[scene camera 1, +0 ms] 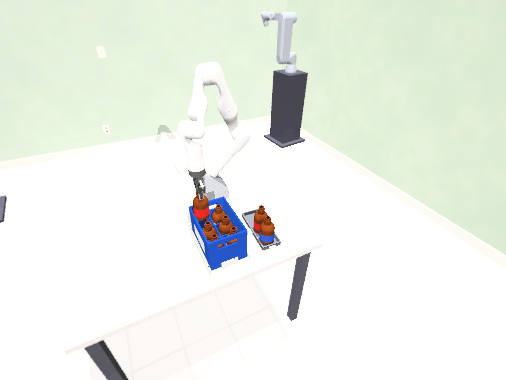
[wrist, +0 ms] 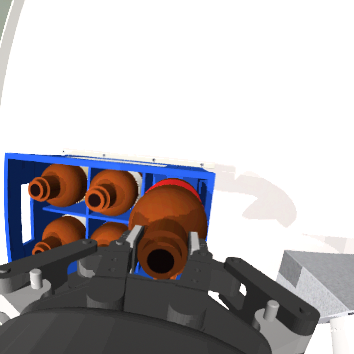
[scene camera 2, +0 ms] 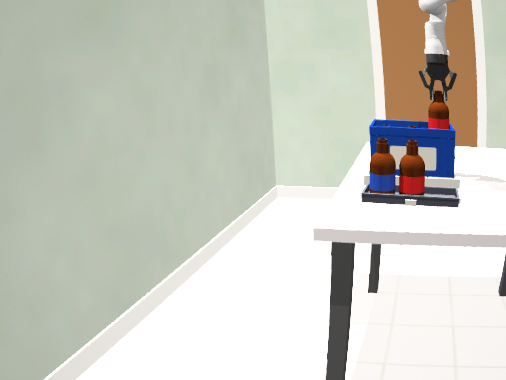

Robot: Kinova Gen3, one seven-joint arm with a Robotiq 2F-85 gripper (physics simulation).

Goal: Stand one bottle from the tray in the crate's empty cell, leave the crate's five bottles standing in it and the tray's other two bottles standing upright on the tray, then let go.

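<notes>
My gripper is shut on the neck of a brown red-labelled bottle. The bottle is upright at the corner cell of the blue crate nearest the arm's base, its lower part below the rim in scene view 2; its bottom is hidden. Several brown bottles stand in other cells, one beside it; some are partly hidden. On the tray, a blue-labelled bottle and a red-labelled bottle stand upright.
The crate and tray are side by side on the white table. The arm's grey base block is close behind the crate. A second arm stands on a dark pedestal at the back, away from the table.
</notes>
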